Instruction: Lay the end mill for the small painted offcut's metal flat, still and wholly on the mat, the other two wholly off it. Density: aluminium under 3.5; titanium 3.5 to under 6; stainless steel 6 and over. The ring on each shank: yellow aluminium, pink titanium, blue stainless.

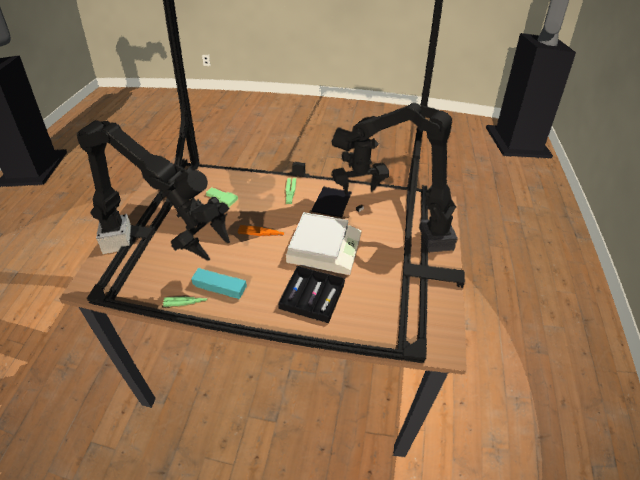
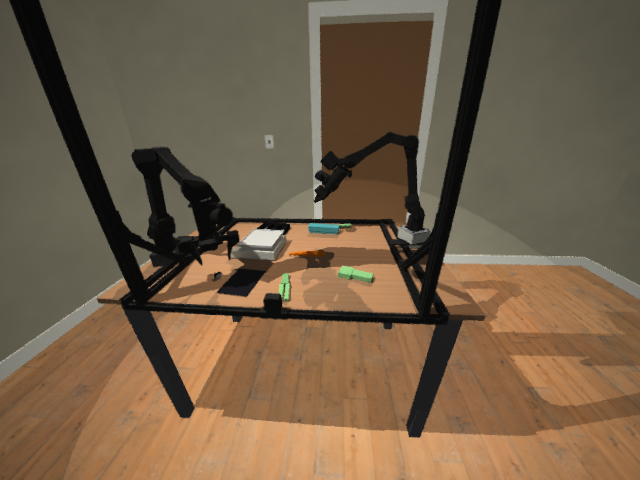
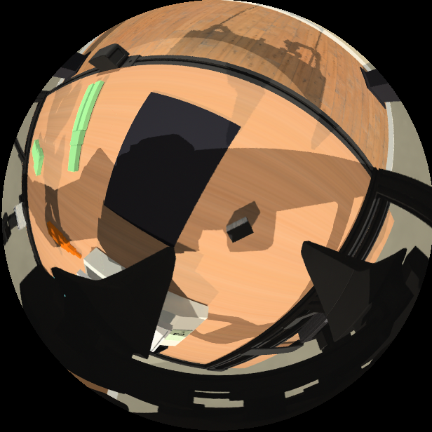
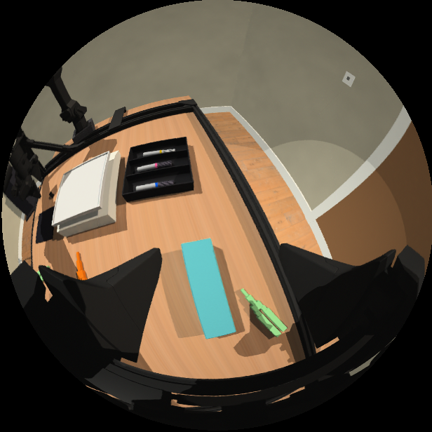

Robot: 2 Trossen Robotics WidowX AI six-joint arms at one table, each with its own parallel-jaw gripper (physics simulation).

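Places are measured from the left arm's base along level axes (x right, y ahead, z up), in metres.
Pixels of known places: left gripper, fingertip midpoint: [image 1: 358,193] [image 2: 215,262]; right gripper, fingertip midpoint: [image 1: 219,251] [image 2: 317,199]; left arm's base at its link origin: [image 1: 439,228] [image 2: 167,248]; right arm's base at its link origin: [image 1: 111,225] [image 2: 414,228].
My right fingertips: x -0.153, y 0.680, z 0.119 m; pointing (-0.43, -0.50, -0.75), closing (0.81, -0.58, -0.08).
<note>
For each thing: its top centre in the pictures, then the offset to it from my right fingertips. "spot": a spot on its surface instead. Level surfaces: height alone.
- small painted offcut at its top centre: [image 1: 359,206] [image 2: 217,273] dx +0.335, dy -0.451, dz -0.159 m
- black mat at its surface level: dz -0.169 m
- blue-ringed at its top centre: [image 1: 295,287] dx -0.008, dy -0.200, dz -0.158 m
- pink-ringed at its top centre: [image 1: 314,291] dx -0.031, dy -0.253, dz -0.158 m
- yellow-ringed at its top centre: [image 1: 328,298] dx -0.059, dy -0.289, dz -0.158 m
- white scale at a spot on its surface: [image 1: 317,235] spot: dx +0.153, dy -0.281, dz -0.110 m
- teal block at its top centre: [image 1: 218,279] [image 2: 323,225] dx +0.022, dy +0.025, dz -0.135 m
- green clamp-like item at its top centre: [image 1: 184,299] dx -0.024, dy +0.126, dz -0.162 m
- orange item at its top centre: [image 1: 261,230] [image 2: 306,252] dx +0.251, dy -0.104, dz -0.160 m
The small painted offcut [image 1: 360,208] [image 2: 217,275] [image 3: 240,229], a dark little block, lies on the table beside the black mat [image 1: 331,200] [image 2: 242,281] [image 3: 190,120]. No end mill shows on the mat. My left gripper [image 1: 359,189] [image 2: 215,259] [image 3: 241,251] is open and empty, pointing down above the offcut. The blue-ringed [image 1: 295,288] [image 4: 155,185], pink-ringed [image 1: 314,292] [image 4: 155,165] and yellow-ringed [image 1: 328,299] [image 4: 158,151] end mills lie in separate compartments of the black tray [image 4: 170,194]. My right gripper [image 1: 217,250] [image 4: 221,253] is open and empty above the table. The scale's display is too small to read.
The white scale [image 1: 317,235] [image 2: 263,240] stands between mat and tray. A teal block [image 1: 218,283] [image 4: 209,290] and a green clamp-like item [image 1: 183,301] [image 4: 265,314] lie near the front edge. An orange item [image 1: 260,231] lies mid-table; green items [image 1: 290,191] [image 1: 221,196] lie at the back.
</note>
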